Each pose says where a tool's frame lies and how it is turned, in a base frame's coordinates. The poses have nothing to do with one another.
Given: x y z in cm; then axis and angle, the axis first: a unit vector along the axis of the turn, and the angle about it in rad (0 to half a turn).
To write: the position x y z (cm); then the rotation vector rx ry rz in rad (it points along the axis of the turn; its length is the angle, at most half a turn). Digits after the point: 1 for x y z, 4 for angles.
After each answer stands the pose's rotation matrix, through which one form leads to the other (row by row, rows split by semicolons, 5 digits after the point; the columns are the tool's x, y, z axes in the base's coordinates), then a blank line. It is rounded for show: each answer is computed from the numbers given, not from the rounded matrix.
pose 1, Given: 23.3, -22.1, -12.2, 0.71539, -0.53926, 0.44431, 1.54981
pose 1, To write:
23.3, -22.1, -12.2, 1.1087, -0.8358, 0.6886
0.52203 -0.82190 -0.22796; 0.06653 0.30568 -0.94981; 0.85033 0.48066 0.21425

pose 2, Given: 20.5, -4.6, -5.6, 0.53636, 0.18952, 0.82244, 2.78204
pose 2, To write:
20.5, -4.6, -5.6, 1.4922, 0.5273, 2.2881
-0.37909 -0.09258 0.92072; 0.48618 -0.86652 0.11305; 0.78735 0.49049 0.37350

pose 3, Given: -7.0, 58.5, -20.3, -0.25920, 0.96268, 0.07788, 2.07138
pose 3, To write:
-7.0, 58.5, -20.3, -0.5369, 1.9941, 0.1613
-0.38051 -0.43761 0.81469; -0.30096 0.89159 0.33835; -0.87444 -0.11644 -0.47096

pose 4, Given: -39.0, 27.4, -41.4, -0.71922, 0.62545, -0.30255, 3.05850
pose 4, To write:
-39.0, 27.4, -41.4, -2.1997, 1.9129, -0.9253
0.03622 -0.87301 0.48636; -0.92323 -0.21553 -0.31811; 0.38254 -0.43750 -0.81379

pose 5, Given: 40.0, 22.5, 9.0, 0.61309, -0.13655, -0.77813, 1.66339
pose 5, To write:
40.0, 22.5, 9.0, 1.0198, -0.2271, -1.2943
0.31817 0.68334 -0.65713; -0.86625 -0.07209 -0.49438; -0.38520 0.72654 0.56900

